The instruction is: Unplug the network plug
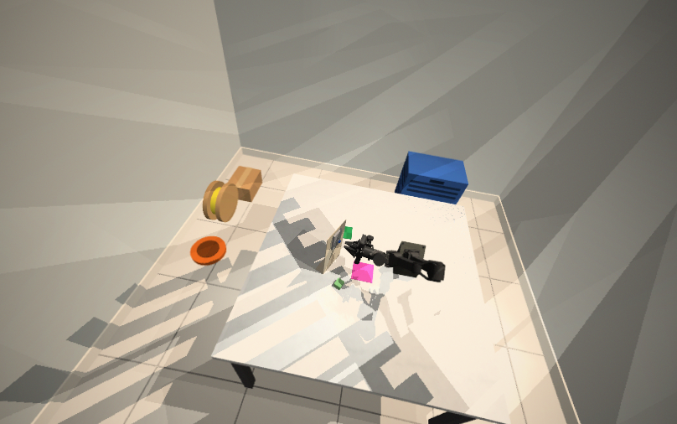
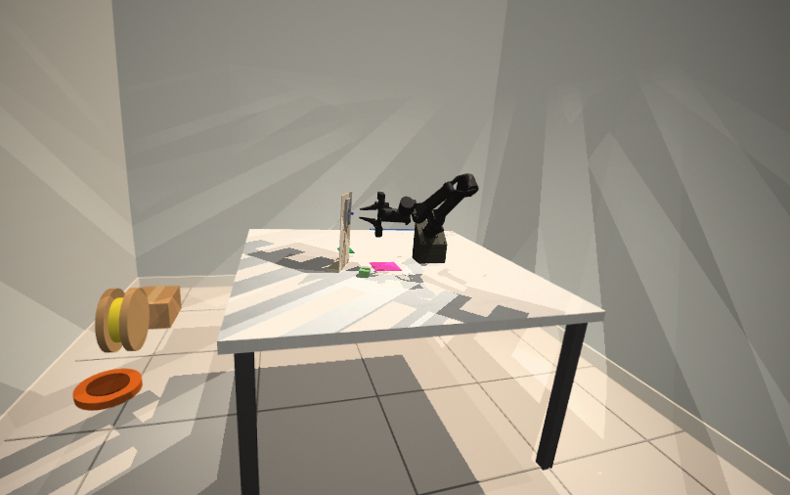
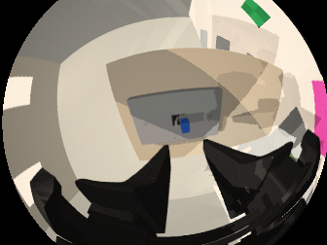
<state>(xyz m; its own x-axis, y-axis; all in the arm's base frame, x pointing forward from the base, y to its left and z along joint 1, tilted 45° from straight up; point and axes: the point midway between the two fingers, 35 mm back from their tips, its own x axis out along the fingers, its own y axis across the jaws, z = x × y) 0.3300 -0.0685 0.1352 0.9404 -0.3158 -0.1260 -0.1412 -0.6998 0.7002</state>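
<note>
Now: the blue network plug 40 mm ahead of my gripper tip and 20 mm to the right of it. From my gripper tip the other things lie so: upright panel (100 mm below, 50 mm ahead, 40 mm to the right); green cube (230 mm below, 100 mm to the left); magenta marked square (240 mm below, 140 mm behind, 10 mm to the left).
</note>
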